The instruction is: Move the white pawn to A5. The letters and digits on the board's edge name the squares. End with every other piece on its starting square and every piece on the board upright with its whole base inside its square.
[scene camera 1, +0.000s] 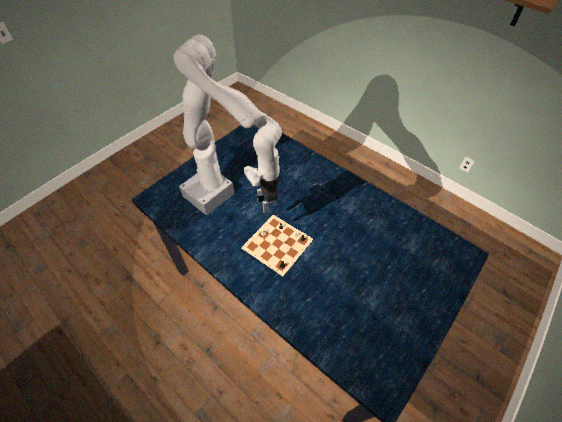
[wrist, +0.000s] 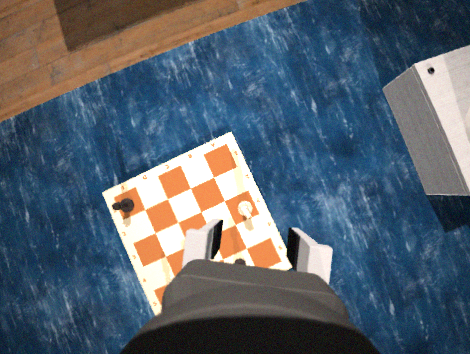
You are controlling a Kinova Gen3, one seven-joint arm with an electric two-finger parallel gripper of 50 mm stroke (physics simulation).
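Places are measured from the arm's base along level axes (x ahead, y left, z up), in centimetres.
Pixels of known places: gripper, fingertip midpoint: (scene camera 1: 263, 206) (wrist: 254, 237); arm's base, origin of the base link: (scene camera 1: 212, 182).
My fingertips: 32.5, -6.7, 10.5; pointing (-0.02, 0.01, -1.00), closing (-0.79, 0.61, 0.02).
Observation:
Ahead of a thing's pixels: the offset from my fingertips to its top centre, as dx, dy, dz. "spot": to the spot under its first point.
The chessboard (scene camera 1: 247, 247) (wrist: 107, 196) lies on the blue table top. A white piece {+0.0, -1.2, -13.7} (scene camera 1: 264, 233) (wrist: 245, 208) stands upright on A3. A second white piece {spot: +13.3, +6.1, -17.7} (scene camera 1: 298, 234) stands on D5 in the scene view; the gripper body hides it in the wrist view. The pieces are too small to tell which is the pawn. Square A5 {spot: +0.4, +6.5, -17.6} (scene camera 1: 273, 221) (wrist: 265, 253) is an orange corner square and bears no piece. My gripper (scene camera 1: 263, 202) (wrist: 254, 237) is open and empty, raised above the board's A-file side near A5.
A black piece {+4.9, +5.3, -14.5} (scene camera 1: 281, 226) (wrist: 240, 262) stands on B5, beside A5. Another black piece {+16.2, +4.7, -14.5} (scene camera 1: 303, 238) stands on E5, next to the white one on D5. A third black piece {+15.0, -10.8, -13.3} (scene camera 1: 283, 264) (wrist: 126, 204) stands on E1. The robot's base (scene camera 1: 206, 194) (wrist: 417, 130) is beyond the A-file edge.

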